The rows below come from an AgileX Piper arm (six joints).
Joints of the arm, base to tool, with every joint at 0 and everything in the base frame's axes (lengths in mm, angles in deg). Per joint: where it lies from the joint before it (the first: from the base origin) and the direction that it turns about. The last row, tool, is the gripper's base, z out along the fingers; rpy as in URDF.
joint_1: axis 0 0 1 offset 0.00 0.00 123.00
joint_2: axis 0 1 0 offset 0.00 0.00 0.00
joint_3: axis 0 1 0 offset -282.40 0.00 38.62
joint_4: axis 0.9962 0 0.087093 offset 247.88 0.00 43.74
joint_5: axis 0 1 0 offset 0.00 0.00 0.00
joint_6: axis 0.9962 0 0.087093 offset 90.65 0.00 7.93
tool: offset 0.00 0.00 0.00 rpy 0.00 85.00 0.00
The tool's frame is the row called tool.
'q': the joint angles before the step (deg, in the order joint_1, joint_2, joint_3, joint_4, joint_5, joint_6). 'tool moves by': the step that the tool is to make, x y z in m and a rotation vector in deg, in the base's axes. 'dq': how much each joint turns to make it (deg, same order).
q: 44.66 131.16 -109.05 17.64 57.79 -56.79
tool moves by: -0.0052 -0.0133 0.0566 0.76 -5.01 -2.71
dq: -0.01 -7.06 0.00 -4.68 1.98 4.66
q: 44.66 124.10 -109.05 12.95 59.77 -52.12
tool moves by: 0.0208 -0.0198 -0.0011 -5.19 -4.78 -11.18
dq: -1.55 -0.11 0.14 -11.65 -1.22 12.40
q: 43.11 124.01 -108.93 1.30 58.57 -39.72
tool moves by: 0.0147 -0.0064 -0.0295 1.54 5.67 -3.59
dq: -2.57 3.62 0.00 5.06 -0.42 -0.05
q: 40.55 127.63 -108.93 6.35 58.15 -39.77
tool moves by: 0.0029 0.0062 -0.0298 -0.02 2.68 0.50
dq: 0.00 3.66 0.00 2.26 -1.47 -1.36
